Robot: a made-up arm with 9 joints.
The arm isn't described. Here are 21 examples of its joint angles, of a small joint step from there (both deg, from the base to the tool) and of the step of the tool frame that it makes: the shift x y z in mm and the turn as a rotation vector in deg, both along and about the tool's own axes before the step.
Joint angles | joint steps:
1: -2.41 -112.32 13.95 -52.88 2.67 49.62 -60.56 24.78 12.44 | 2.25 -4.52 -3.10 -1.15 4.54 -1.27 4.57 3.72 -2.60
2: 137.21 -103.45 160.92 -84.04 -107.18 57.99 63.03 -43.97 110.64 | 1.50 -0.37 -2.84 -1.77 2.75 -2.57 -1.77 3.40 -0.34
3: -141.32 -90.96 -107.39 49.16 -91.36 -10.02 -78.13 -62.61 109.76 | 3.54 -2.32 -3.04 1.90 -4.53 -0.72 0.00 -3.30 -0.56
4: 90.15 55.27 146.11 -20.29 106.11 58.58 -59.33 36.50 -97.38 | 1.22 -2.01 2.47 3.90 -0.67 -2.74 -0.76 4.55 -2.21
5: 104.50 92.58 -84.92 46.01 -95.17 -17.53 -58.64 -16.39 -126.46 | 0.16 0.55 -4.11 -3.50 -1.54 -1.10 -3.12 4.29 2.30
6: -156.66 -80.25 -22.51 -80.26 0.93 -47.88 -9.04 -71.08 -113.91 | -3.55 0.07 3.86 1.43 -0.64 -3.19 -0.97 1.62 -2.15
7: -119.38 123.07 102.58 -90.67 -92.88 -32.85 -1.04 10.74 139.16 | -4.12 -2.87 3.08 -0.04 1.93 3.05 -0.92 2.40 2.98
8: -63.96 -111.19 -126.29 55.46 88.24 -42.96 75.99 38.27 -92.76 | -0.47 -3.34 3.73 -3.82 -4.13 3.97 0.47 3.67 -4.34
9: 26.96 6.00 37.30 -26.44 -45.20 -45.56 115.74 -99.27 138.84 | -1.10 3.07 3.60 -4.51 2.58 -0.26 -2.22 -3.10 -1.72
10: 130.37 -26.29 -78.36 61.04 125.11 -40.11 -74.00 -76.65 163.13 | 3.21 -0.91 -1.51 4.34 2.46 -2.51 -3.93 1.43 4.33
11: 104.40 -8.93 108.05 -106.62 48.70 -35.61 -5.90 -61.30 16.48 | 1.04 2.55 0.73 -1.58 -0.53 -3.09 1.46 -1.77 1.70
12: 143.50 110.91 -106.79 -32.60 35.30 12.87 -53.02 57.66 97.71 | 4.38 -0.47 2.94 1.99 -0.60 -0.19 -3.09 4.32 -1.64
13: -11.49 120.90 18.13 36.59 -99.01 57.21 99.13 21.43 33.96 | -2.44 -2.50 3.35 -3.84 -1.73 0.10 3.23 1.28 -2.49
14: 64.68 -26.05 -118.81 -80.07 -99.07 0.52 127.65 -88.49 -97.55 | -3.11 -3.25 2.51 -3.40 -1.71 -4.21 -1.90 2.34 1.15
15: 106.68 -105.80 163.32 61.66 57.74 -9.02 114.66 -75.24 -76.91 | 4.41 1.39 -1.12 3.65 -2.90 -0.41 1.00 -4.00 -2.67
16: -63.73 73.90 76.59 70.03 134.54 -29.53 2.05 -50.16 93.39 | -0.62 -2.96 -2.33 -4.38 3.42 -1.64 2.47 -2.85 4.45
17: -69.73 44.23 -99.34 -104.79 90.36 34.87 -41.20 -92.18 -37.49 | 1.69 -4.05 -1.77 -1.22 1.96 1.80 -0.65 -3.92 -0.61
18: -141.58 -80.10 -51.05 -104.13 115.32 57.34 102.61 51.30 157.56 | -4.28 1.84 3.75 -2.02 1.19 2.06 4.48 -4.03 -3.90
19: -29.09 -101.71 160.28 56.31 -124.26 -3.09 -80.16 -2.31 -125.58 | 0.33 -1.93 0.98 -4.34 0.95 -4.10 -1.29 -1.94 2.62
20: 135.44 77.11 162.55 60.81 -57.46 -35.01 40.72 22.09 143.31 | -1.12 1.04 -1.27 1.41 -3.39 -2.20 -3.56 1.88 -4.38
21: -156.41 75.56 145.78 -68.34 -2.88 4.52 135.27 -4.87 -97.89 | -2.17 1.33 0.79 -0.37 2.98 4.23 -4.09 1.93 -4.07
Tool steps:
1: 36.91 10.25 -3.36 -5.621 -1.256 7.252
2: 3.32 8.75 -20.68 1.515 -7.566 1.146
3: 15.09 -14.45 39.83 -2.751 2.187 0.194
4: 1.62 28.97 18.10 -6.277 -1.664 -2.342
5: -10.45 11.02 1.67 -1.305 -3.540 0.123
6: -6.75 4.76 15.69 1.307 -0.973 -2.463
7: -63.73 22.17 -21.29 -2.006 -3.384 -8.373
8: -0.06 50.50 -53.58 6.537 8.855 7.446
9: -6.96 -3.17 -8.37 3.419 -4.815 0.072
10: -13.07 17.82 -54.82 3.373 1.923 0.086
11: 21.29 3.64 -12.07 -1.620 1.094 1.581
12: -4.20 30.47 0.01 -1.078 -1.996 -5.221
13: -17.87 -24.57 22.86 -6.288 3.416 -2.156
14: -1.33 7.15 41.19 4.987 -6.885 4.310
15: 24.25 -22.30 -38.16 3.847 10.202 -4.968
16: 33.16 -3.36 -8.77 -0.148 -6.142 5.740
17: -14.82 -43.05 -2.80 2.105 5.343 6.867
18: -43.26 52.58 -15.85 1.821 5.139 -4.743
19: -4.35 9.74 -26.33 2.356 -0.215 -6.195
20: 14.43 0.70 17.20 -1.887 4.119 0.965
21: 14.03 49.98 36.86 -4.916 1.013 9.795
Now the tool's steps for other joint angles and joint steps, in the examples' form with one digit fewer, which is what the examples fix.
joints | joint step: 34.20 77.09 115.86 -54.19 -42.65 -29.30 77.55 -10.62 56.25 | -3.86 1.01 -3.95 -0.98 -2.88 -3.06 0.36 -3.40 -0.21
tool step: -13.6 0.3 4.9 -1.41 3.73 3.89
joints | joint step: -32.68 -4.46 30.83 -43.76 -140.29 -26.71 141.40 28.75 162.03 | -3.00 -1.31 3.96 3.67 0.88 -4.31 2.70 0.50 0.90
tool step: -10.5 -21.7 -29.3 6.14 -3.79 -2.86
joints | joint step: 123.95 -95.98 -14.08 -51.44 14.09 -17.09 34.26 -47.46 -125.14 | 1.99 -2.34 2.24 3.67 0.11 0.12 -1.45 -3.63 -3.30
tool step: 21.9 -14.0 0.3 -0.32 8.26 4.87
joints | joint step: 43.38 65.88 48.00 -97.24 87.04 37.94 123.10 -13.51 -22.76 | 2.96 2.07 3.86 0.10 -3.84 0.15 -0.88 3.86 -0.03
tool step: 12.0 15.1 -2.3 2.29 -2.47 2.73
